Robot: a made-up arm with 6 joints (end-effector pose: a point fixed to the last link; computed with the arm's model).
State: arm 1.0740 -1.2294 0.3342 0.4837 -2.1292 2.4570
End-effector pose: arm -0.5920 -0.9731 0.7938 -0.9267 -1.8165 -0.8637
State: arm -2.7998 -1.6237 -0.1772 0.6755 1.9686 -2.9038
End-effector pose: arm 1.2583 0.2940 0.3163 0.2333 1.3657 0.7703
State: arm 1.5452 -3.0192 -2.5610 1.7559 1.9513 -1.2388
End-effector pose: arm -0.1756 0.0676 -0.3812 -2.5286 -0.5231 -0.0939
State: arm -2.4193 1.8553 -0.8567 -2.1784 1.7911 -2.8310
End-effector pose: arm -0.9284 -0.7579 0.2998 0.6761 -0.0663 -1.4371
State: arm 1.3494 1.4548 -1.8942 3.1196 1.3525 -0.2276
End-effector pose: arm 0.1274 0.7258 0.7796 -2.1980 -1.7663 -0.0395
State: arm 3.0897 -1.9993 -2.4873 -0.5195 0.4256 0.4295
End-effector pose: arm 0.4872 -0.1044 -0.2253 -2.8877 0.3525 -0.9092
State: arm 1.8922 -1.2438 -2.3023 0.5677 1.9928 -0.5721
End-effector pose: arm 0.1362 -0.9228 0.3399 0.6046 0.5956 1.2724
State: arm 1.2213 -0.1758 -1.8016 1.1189 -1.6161 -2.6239
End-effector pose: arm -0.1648 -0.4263 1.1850 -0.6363 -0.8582 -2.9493
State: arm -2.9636 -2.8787 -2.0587 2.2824 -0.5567 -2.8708
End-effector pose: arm -0.1464 -0.0480 -0.5555 -2.5658 0.2511 -0.2792
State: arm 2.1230 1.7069 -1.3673 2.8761 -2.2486 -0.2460
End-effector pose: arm -0.5975 0.9190 0.4462 -0.3715 -1.0469 -1.0652
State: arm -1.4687 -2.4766 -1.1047 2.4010 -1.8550 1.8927
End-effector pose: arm -0.0507 0.5283 -0.6799 0.8906 -0.4060 -0.6800
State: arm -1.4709 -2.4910 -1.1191 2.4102 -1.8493 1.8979
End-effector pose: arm -0.0476 0.5104 -0.6874 0.8579 -0.4276 -0.6762
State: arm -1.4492 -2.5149 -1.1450 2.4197 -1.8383 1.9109
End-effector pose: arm -0.0551 0.4787 -0.6989 0.8012 -0.4480 -0.6411
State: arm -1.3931 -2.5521 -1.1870 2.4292 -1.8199 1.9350
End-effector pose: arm -0.0735 0.4267 -0.7146 0.7128 -0.4692 -0.5606
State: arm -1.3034 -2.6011 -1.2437 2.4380 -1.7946 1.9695
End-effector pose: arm -0.0947 0.3551 -0.7312 0.5991 -0.4966 -0.4349
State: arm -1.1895 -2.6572 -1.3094 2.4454 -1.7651 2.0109
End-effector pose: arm -0.1068 0.2714 -0.7443 0.4747 -0.5356 -0.2770
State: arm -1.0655 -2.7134 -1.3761 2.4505 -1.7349 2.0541
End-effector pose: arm -0.1031 0.1891 -0.7510 0.3574 -0.5867 -0.1075
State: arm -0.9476 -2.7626 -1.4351 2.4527 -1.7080 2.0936
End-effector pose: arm -0.0861 0.1214 -0.7515 0.2619 -0.6426 0.0499
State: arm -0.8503 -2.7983 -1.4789 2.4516 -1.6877 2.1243
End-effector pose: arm -0.0661 0.0762 -0.7486 0.1975 -0.6899 0.1756
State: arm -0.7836 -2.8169 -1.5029 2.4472 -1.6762 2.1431
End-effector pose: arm -0.0535 0.0538 -0.7457 0.1663 -0.7155 0.2576
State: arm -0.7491 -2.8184 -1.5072 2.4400 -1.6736 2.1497
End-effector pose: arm -0.0537 0.0500 -0.7447 0.1646 -0.7138 0.2959
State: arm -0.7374 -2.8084 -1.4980 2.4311 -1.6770 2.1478
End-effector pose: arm -0.0638 0.0577 -0.7453 0.1819 -0.6920 0.3039
